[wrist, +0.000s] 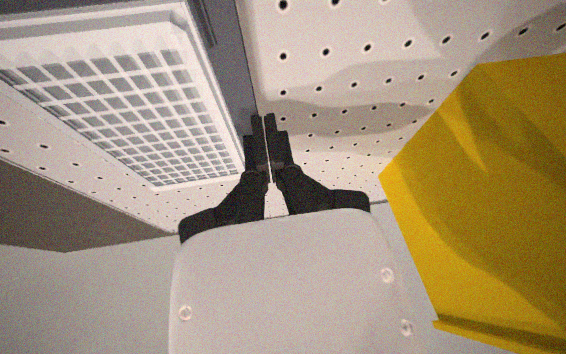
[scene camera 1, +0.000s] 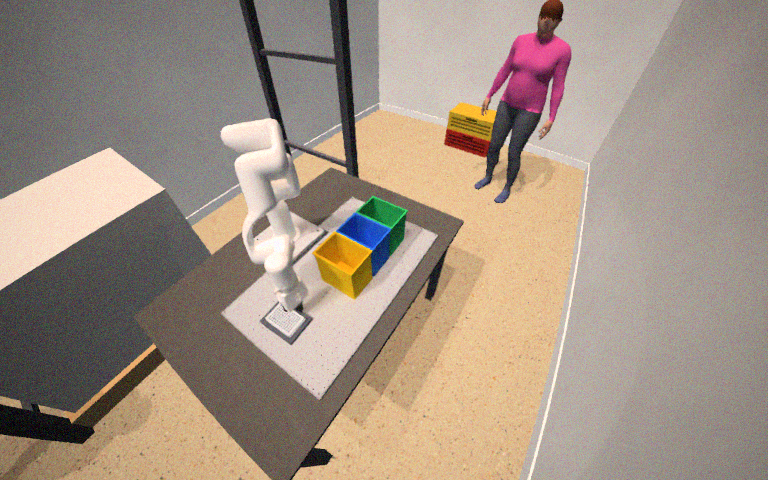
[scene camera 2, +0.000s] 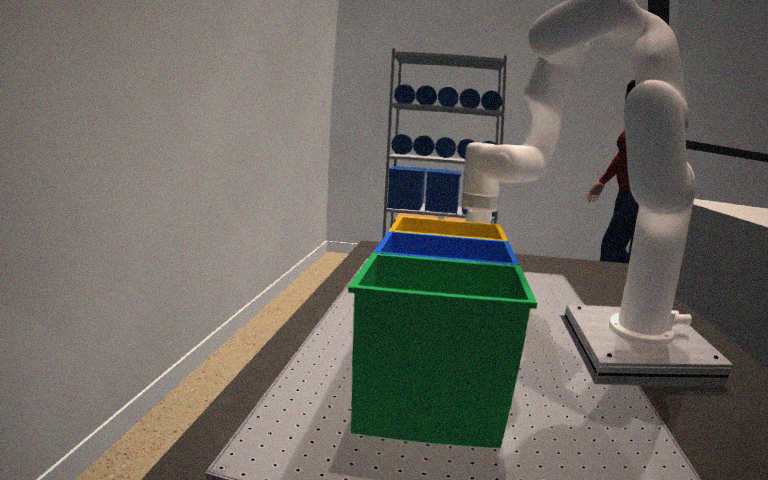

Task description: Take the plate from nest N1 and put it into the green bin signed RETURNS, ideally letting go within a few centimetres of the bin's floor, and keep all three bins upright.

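Observation:
The white gridded plate [scene camera 1: 286,320] [wrist: 135,100] sits in a dark grey nest [scene camera 1: 291,340] [wrist: 227,65] on the perforated board. My gripper [wrist: 263,127] is shut with nothing between its fingers. In the wrist view its fingertips are beside the plate, over the nest's edge on the side toward the yellow bin. The green bin [scene camera 1: 390,232] [scene camera 2: 433,362] stands upright at the far end of the bin row in the scene camera 1 view. The blue bin [scene camera 1: 380,249] [scene camera 2: 444,247] and the yellow bin [scene camera 1: 345,280] [scene camera 2: 453,227] [wrist: 480,215] stand upright beside it. No lettering is readable.
The perforated board [scene camera 1: 317,367] [scene camera 2: 283,407] [wrist: 320,30] lies on a brown table [scene camera 1: 209,367]. The arm's base plate [scene camera 2: 662,356] is beside the bins. A black frame [scene camera 1: 345,84] rises behind the table. People [scene camera 1: 529,84] [scene camera 2: 617,215] stand beyond the table.

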